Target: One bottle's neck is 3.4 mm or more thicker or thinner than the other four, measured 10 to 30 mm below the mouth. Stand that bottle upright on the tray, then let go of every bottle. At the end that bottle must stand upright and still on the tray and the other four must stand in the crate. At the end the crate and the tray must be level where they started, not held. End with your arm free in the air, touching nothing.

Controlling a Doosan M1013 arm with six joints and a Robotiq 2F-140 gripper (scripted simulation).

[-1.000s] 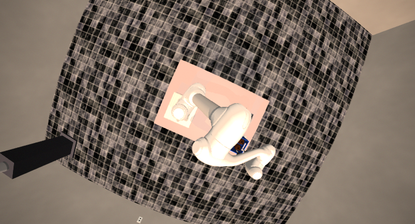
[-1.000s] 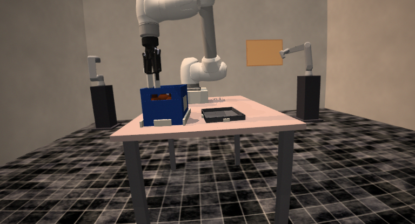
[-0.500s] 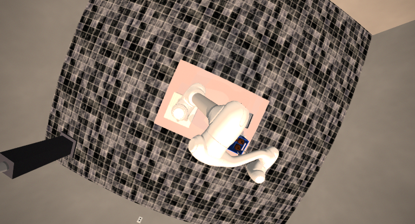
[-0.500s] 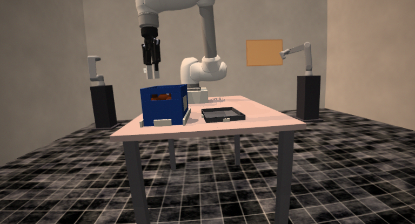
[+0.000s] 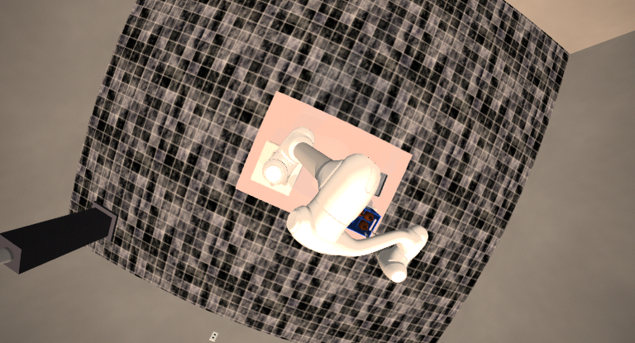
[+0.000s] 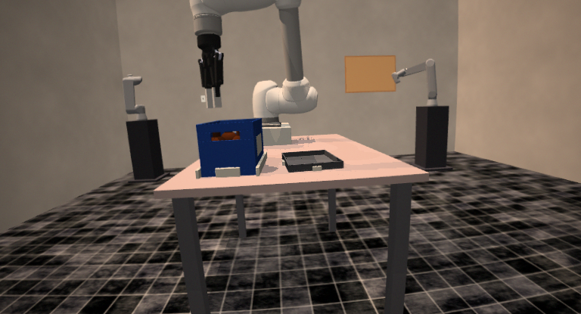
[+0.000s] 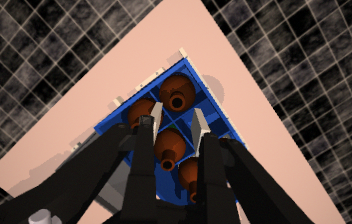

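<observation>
My hand is 90 mm past the blue crate, 40 mm to the right of it and 170 mm above it. The rest, counted from my hand: dark tray 90 mm behind, 320 mm to the left, 250 mm below; then bottle 180 mm behind, 90 mm to the left, 170 mm below.
</observation>
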